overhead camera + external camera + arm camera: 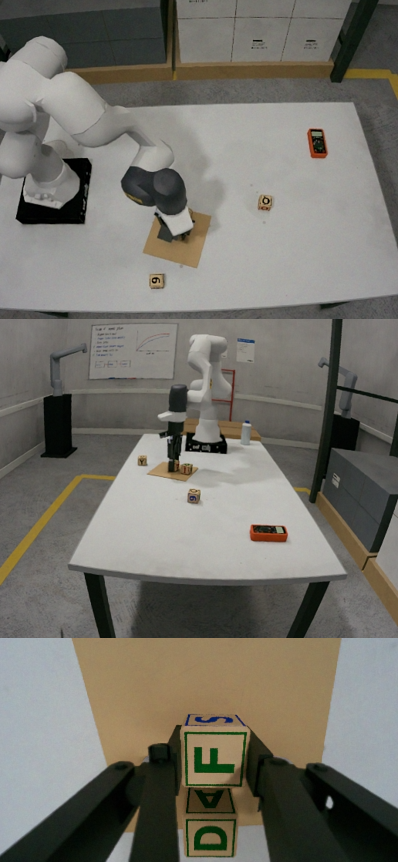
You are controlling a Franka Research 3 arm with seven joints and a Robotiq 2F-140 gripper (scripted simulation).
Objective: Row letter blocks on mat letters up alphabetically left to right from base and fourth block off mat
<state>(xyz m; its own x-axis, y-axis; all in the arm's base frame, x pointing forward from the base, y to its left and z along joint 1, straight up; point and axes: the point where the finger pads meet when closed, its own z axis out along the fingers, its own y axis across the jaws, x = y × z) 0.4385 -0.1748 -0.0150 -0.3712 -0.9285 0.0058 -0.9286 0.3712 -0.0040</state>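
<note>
Right now my hand is 40 mm above the tan mat. The rest, counted from my hand: orange multimeter (580 mm ahead, 370 mm to the left, 20 mm below); block (30 mm ahead, 70 mm to the left, 10 mm below); white bottle (630 mm behind, 450 mm to the left, 40 mm above).
</note>
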